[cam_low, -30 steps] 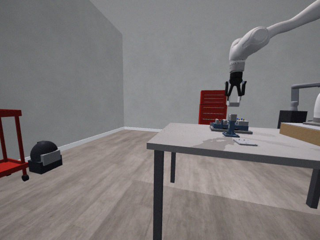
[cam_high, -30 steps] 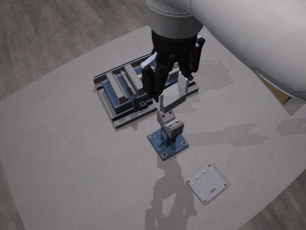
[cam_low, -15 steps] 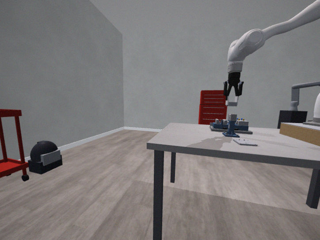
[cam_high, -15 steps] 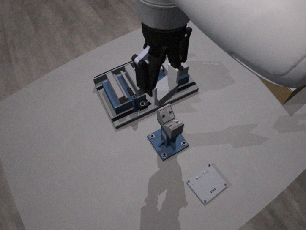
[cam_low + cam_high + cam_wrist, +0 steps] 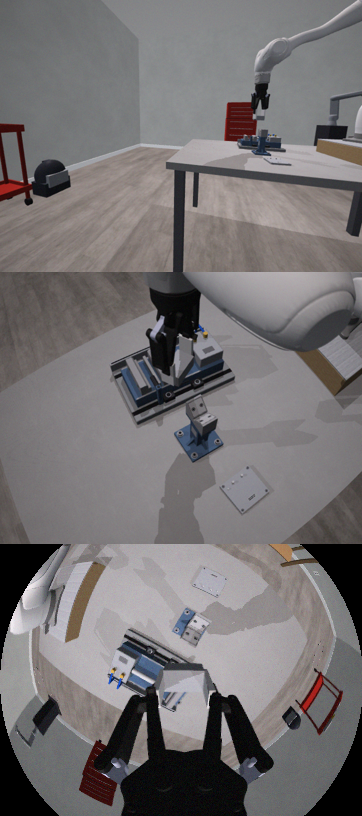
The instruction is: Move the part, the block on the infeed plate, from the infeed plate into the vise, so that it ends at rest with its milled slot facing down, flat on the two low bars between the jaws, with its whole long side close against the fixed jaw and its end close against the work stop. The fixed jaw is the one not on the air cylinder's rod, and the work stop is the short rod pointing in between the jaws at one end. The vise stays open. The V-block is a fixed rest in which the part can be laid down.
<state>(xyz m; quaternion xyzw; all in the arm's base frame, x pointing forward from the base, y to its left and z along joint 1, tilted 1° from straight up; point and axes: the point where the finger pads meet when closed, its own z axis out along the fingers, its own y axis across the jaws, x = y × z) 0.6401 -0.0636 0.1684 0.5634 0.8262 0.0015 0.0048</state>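
The fixed jaw is 30 mm ahead of my hand, 140 mm to the right of it and 180 mm below it. Round my hand: part 30 mm below; work stop 10 mm ahead, 80 mm to the right, 170 mm below; blue post 10 mm ahead, 60 mm to the right, 200 mm below.
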